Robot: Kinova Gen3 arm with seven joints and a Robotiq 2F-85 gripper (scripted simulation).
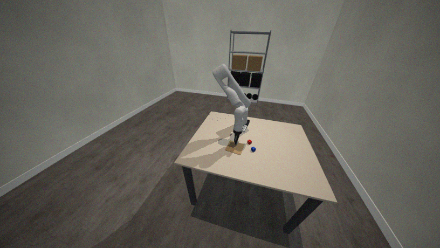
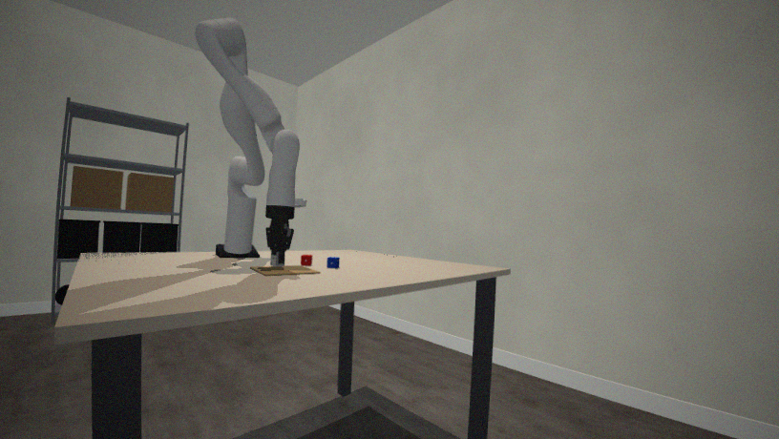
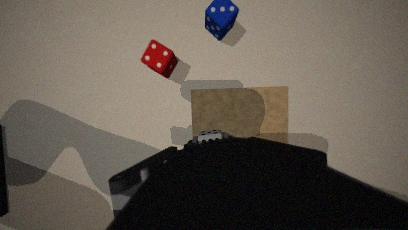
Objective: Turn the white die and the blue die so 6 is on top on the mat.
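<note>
The white die is 10 mm below my hand. Also, from my hand: tan mat 50 mm ahead, 30 mm below; blue die 160 mm to the left, 30 mm ahead, 10 mm below; red die 110 mm to the left, 50 mm behind, 10 mm below.
</note>
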